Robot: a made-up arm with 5 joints.
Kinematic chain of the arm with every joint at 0, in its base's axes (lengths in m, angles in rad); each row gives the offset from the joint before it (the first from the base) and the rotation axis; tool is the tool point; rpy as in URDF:
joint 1: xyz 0 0 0.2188 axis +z
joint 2: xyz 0 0 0 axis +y
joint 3: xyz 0.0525 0 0.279 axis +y
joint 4: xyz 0.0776 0 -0.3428 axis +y
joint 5: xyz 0.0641 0 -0.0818 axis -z
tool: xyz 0 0 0 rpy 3.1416 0 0
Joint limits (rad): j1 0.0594..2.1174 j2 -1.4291..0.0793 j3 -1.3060..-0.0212 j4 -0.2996..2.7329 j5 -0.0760..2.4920
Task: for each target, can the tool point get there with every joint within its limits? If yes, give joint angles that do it. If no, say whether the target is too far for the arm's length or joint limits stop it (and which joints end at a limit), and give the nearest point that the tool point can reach.
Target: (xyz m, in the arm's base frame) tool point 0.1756 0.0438 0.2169
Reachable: yes | joints 0.2444 -0.4090 -0.3712 1.9747 0.8225
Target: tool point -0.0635 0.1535 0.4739
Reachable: yes | joints 1.9629 -1.1107 -0.6914 1.6344 0.1540
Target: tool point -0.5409 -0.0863 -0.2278
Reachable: no: joint limits stop it (at a limit: joint 1, joint 2) | nearest point -0.0817 0.1342 0.0449 | short by 0.578 m
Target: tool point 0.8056 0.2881 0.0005
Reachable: no: too far | nearest point 0.4329 0.1548 0.2500 | short by 0.468 m
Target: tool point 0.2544 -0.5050 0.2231
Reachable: no: joint limits stop it (at a limit: joint 1) | nearest point 0.2236 0.0133 0.2231 | short by 0.519 m
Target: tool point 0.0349 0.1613 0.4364
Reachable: yes | joints 1.3579 -1.1269 -0.5981 1.6817 0.6097
